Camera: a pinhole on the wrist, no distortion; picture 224 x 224 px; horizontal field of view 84.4 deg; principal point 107.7 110.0 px. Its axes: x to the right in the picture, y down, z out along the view. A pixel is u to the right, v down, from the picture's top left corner.
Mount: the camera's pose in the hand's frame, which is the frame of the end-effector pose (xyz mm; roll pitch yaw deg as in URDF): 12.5 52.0 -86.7 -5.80 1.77 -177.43
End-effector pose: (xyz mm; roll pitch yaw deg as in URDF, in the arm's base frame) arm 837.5 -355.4 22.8 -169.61 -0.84 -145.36
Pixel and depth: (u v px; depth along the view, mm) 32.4 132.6 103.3
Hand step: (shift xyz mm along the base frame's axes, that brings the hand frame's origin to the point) -73.4 -23.8 -19.3
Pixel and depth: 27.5 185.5 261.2
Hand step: -64.9 -230.8 -134.1
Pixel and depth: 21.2 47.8 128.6
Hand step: -134.6 24.2 -67.6
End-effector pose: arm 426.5 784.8 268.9 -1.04 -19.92 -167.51
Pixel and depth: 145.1 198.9 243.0
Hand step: 68.0 166.1 109.4
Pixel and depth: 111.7 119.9 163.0
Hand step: 26.2 -18.2 70.3
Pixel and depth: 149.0 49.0 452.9
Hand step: 322.9 -162.0 300.0
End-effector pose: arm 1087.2 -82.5 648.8 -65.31 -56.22 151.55
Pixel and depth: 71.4 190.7 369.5
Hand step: 97.4 -216.2 273.9
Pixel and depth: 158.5 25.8 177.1
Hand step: -108.1 -115.6 -111.7
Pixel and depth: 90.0 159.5 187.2
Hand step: 4.6 -79.0 73.6
